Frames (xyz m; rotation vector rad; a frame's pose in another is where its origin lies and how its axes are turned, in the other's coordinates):
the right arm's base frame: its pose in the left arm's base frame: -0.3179 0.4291 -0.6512 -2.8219 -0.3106 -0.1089
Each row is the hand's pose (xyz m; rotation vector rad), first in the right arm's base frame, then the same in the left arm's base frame.
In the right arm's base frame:
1: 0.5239 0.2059 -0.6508 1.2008 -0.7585 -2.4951
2: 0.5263 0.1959 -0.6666 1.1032 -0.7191 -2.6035
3: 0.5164 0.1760 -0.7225 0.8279 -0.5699 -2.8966
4: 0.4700 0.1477 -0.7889 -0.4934 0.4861 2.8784
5: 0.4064 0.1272 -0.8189 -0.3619 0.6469 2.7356
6: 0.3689 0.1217 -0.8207 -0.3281 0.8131 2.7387
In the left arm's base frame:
1: 0.2109 0.1458 -0.0343 0.0328 -2.3522 0.4314
2: 0.2104 0.1508 -0.0162 0.0867 -2.4477 0.3778
3: 0.1939 0.1505 0.0417 0.2726 -2.6881 0.1908
4: 0.1396 0.1475 0.1080 0.6287 -2.8813 0.1097
5: 0.0718 0.1447 0.1357 0.8080 -2.9367 0.3006
6: 0.0340 0.1418 0.1350 0.7377 -2.9654 0.4674

